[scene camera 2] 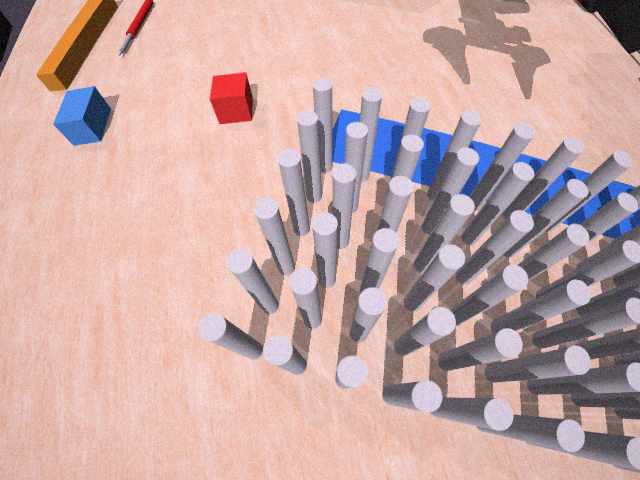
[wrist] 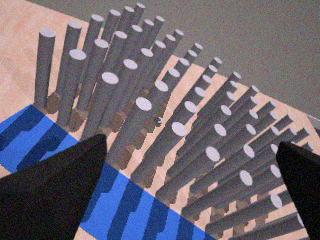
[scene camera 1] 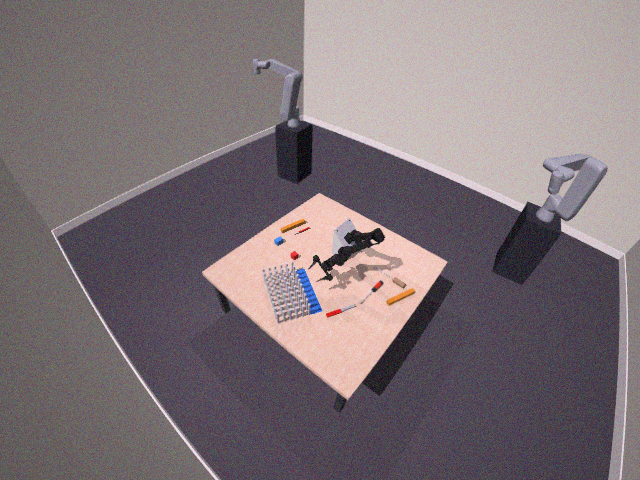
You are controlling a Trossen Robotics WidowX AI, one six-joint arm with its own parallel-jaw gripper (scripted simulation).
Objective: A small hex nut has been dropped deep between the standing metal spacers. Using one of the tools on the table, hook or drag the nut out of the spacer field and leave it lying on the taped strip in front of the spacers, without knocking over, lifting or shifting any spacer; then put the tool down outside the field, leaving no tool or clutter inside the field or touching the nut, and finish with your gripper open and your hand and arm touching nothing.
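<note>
A red cube and a blue cube are in view, while the robot's gripper stands open and holds nothing.
</note>
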